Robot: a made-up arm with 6 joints.
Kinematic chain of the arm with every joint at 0, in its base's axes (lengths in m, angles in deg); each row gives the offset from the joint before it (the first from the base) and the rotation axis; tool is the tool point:
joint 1: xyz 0 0 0.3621 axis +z
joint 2: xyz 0 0 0 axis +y
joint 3: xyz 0 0 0.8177 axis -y
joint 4: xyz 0 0 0 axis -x
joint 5: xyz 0.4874 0 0 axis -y
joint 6: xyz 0 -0.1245 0 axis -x
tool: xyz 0 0 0
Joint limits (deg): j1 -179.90..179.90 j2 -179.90..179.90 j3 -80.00..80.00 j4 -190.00..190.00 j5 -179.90..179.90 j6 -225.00..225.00
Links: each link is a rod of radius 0.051 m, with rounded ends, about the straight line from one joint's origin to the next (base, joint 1, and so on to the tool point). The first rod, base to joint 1, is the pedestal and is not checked.
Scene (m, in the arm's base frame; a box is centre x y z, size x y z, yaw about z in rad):
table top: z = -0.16
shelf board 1: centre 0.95 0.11 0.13 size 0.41 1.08 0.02 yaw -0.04
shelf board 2: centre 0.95 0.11 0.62 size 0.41 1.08 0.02 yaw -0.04
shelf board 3: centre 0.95 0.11 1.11 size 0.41 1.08 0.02 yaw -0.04
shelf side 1: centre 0.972 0.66 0.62 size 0.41 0.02 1 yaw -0.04
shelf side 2: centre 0.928 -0.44 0.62 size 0.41 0.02 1 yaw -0.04
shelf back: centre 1.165 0.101 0.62 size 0.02 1.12 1 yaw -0.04
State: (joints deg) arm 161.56 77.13 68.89 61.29 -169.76 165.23
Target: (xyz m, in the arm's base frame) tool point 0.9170 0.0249 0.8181
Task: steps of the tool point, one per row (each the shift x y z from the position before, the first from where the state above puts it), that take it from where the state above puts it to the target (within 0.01 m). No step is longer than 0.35 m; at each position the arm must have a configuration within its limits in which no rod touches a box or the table.
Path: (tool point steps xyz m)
1: 0.1802 0.2799 0.0485
2: 0.2504 0.2099 0.0445
3: 0.2940 0.1218 0.0401
4: 0.3061 0.0260 0.0348
5: 0.2863 -0.0663 0.0288
6: 0.2382 -0.1450 0.0224
7: 0.1682 -0.2010 0.0154
8: 0.0861 -0.2290 0.0080
9: 0.0018 -0.2267 0.0005
10: -0.0736 -0.1955 -0.0073
11: 0.1383 0.0097 0.0102
12: 0.1308 -0.0055 -0.0001
13: 0.1200 -0.0197 -0.0101

